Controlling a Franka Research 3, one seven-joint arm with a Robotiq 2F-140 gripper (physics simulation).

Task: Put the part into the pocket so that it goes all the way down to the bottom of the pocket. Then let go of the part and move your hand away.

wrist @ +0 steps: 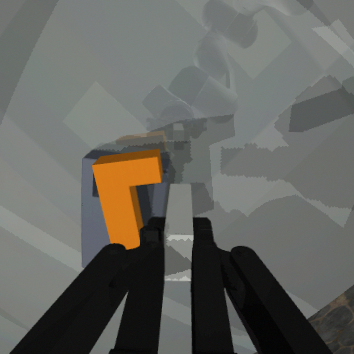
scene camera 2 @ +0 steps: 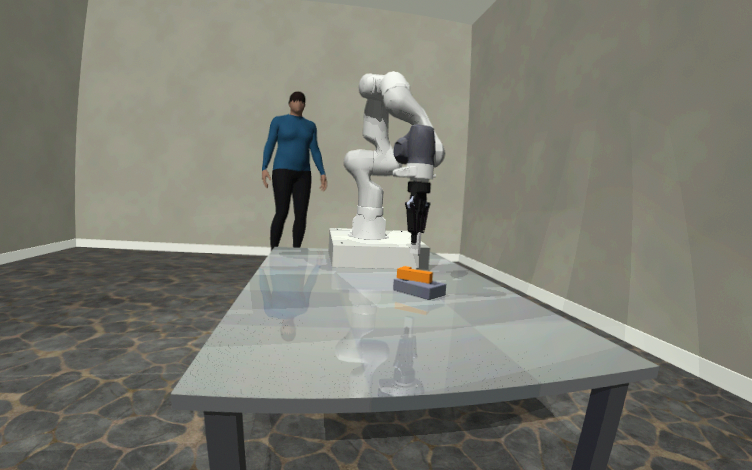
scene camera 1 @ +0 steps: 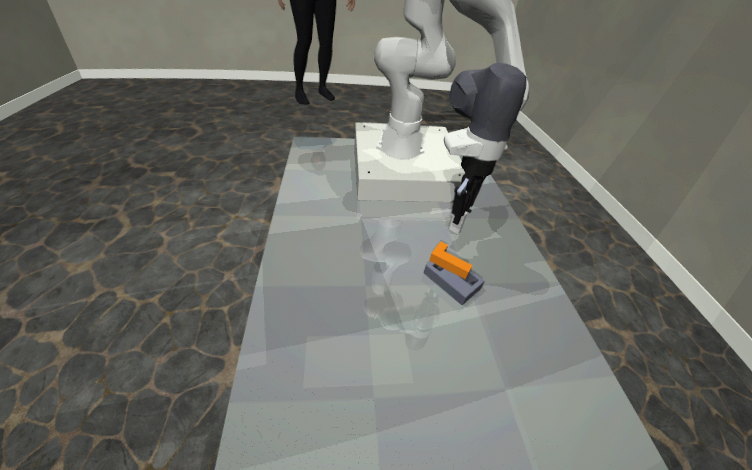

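Note:
The part [scene camera 1: 454, 264] [scene camera 2: 414, 275] [wrist: 117, 205] is an orange L-shaped block. It lies on top of the grey-blue pocket block [scene camera 1: 450, 285] [scene camera 2: 418, 289] [wrist: 91, 225], standing clearly above its rim, with dark pocket openings showing beside and under it. In the wrist view the part is turned slightly against the pocket block's edges. My gripper [scene camera 1: 455, 226] [scene camera 2: 415, 244] [wrist: 179, 201] is shut and empty. Its tips are above the table on the robot-base side of the part, apart from it. In the wrist view the black fingers hide the part's lower end.
The white robot base [scene camera 1: 410, 189] [scene camera 2: 377, 256] stands at the far end of the glossy grey table [scene camera 1: 327, 310] [scene camera 2: 332, 405], behind the gripper. A person [scene camera 1: 313, 44] [scene camera 2: 292, 144] stands behind the table, left of the arm. A wall [scene camera 2: 582, 166] rises at the right.

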